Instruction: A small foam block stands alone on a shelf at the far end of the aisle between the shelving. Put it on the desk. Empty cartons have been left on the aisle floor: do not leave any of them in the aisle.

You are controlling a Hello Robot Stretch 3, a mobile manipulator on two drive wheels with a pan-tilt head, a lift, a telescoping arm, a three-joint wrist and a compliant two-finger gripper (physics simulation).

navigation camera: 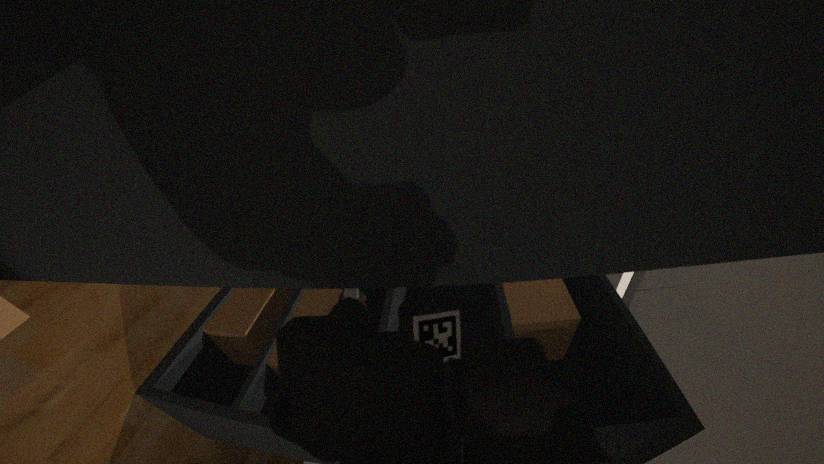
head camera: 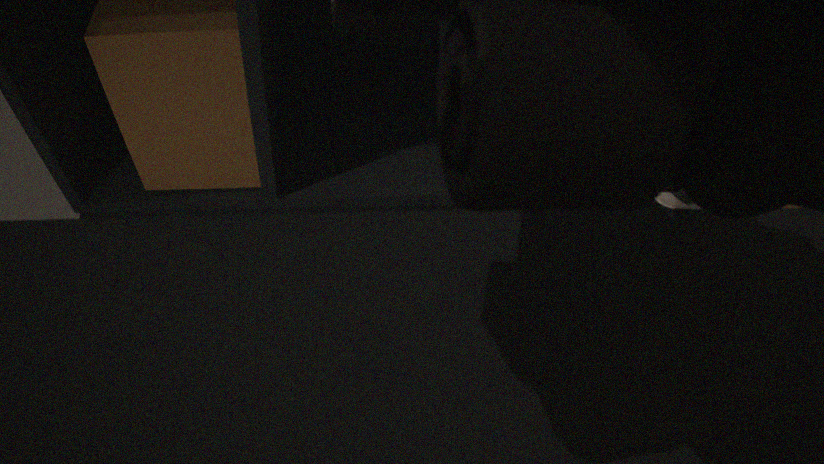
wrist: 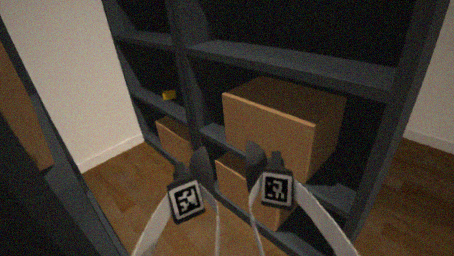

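Frame: origin at the robot's base, x right, y ahead, z up, level; millimetres.
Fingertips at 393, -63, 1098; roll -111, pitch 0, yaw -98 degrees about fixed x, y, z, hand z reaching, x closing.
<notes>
A point is followed by its place in that frame, as x, y, z.
A small yellow block (wrist: 169,95), which looks like the foam block, stands alone on a middle shelf in the left bay of the shelving, in the wrist view. My gripper (wrist: 228,161) @(393, -63, 1098) is partly open, with nothing between the fingertips. It is in front of the shelving, to the right of the block and well short of it. At the left edge of the navigation view a tan shape (navigation camera: 8,317) @(238, -75, 340) is partly cut off; I cannot tell if it is a carton on the floor. The desk does not show clearly in any view.
Dark shelving (wrist: 300,62) (navigation camera: 663,374) @(732, -449, 1882) holds a large carton (wrist: 270,117) and lower cartons (wrist: 172,140) (wrist: 232,181). More shelved cartons (navigation camera: 239,311) @(1010, -307, 225) (navigation camera: 542,305) @(1031, -296, 1589) (head camera: 178,109) @(1123, -240, 1587) show in the other views. A dark upright stands close at the wrist view's left. Dark surfaces fill much of the head view.
</notes>
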